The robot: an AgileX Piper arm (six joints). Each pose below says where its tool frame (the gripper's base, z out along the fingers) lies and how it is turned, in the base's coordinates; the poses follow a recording.
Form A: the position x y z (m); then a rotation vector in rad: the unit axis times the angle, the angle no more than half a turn.
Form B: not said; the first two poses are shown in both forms.
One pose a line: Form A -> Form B
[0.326 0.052 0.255 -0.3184 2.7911 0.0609] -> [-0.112 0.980 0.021 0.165 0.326 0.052 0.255]
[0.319 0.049 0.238 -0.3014 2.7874 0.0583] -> [-0.106 0.980 0.020 0.168 0.319 0.049 0.238]
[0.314 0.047 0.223 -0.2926 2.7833 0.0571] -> [-0.103 0.980 0.020 0.170 0.314 0.047 0.223]
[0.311 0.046 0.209 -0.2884 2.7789 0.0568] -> [-0.102 0.980 0.020 0.173 0.311 0.046 0.209]
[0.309 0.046 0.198 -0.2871 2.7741 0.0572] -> [-0.101 0.979 0.020 0.175 0.309 0.046 0.198]
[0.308 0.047 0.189 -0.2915 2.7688 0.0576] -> [-0.103 0.979 0.020 0.178 0.308 0.047 0.189]
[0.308 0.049 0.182 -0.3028 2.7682 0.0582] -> [-0.107 0.978 0.021 0.177 0.308 0.049 0.182]
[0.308 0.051 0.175 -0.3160 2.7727 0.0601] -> [-0.111 0.978 0.021 0.174 0.308 0.051 0.175]
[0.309 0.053 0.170 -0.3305 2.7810 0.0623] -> [-0.116 0.978 0.022 0.169 0.309 0.053 0.170]
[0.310 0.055 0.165 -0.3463 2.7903 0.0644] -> [-0.121 0.979 0.023 0.164 0.310 0.055 0.165]
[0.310 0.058 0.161 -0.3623 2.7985 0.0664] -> [-0.127 0.979 0.023 0.159 0.310 0.058 0.161]
